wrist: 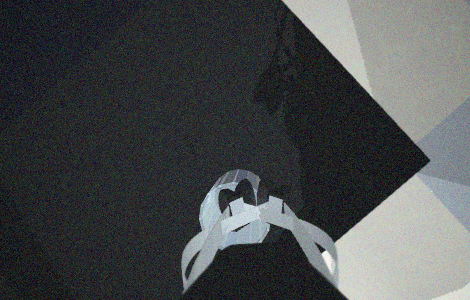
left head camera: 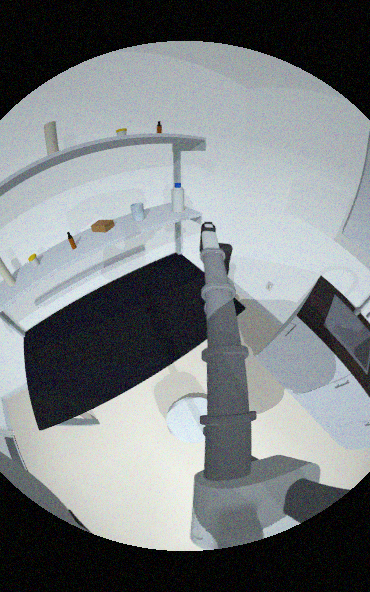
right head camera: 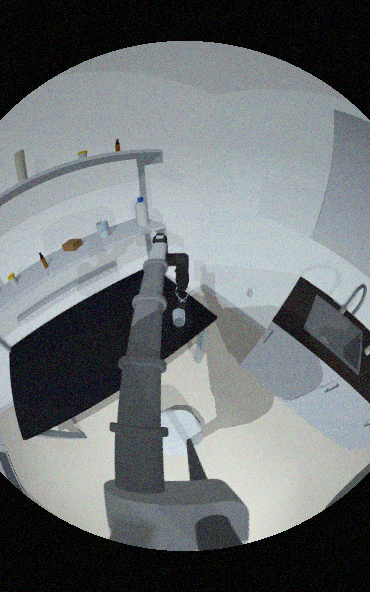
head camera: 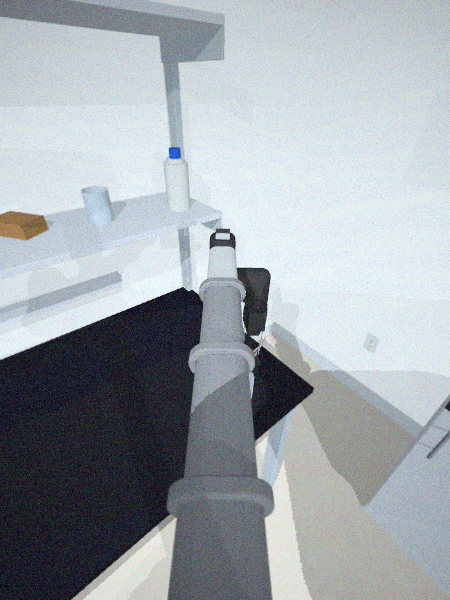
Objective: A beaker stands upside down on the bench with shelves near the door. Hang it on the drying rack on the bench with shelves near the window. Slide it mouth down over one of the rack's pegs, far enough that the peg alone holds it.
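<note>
The head camera gives me my own gripper [head camera: 249, 366]. In the wrist view I find the gripper again [wrist: 256, 194], along with a clear beaker [wrist: 210, 212]. A counter with a sink [right head camera: 306, 356] is there for me to see too, and the left head camera view also has that counter with a sink [left head camera: 312, 355] in it.
</note>
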